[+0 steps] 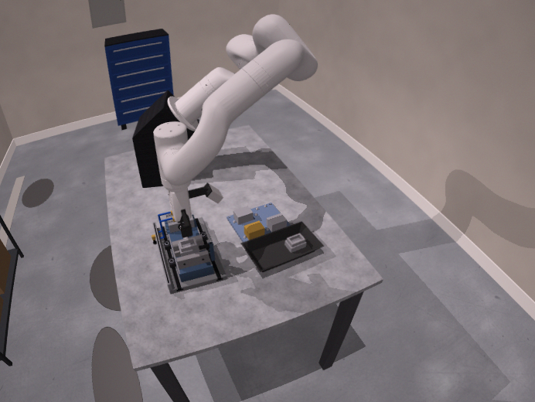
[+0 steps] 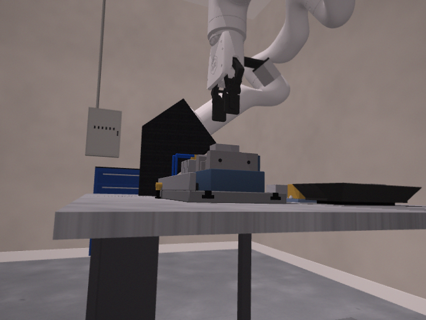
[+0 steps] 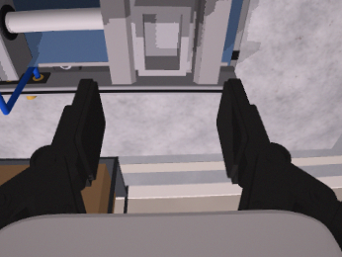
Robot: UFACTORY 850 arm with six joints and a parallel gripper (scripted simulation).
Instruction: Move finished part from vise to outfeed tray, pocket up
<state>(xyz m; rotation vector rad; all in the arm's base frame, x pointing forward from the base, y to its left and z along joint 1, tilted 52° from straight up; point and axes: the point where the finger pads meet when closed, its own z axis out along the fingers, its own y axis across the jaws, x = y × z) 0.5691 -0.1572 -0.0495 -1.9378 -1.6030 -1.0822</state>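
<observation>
Right now the vise is 60 mm behind my hand and 150 mm below it. From my hand the other things lie so: yellow block (60 mm behind, 250 mm to the left, 170 mm below).
</observation>
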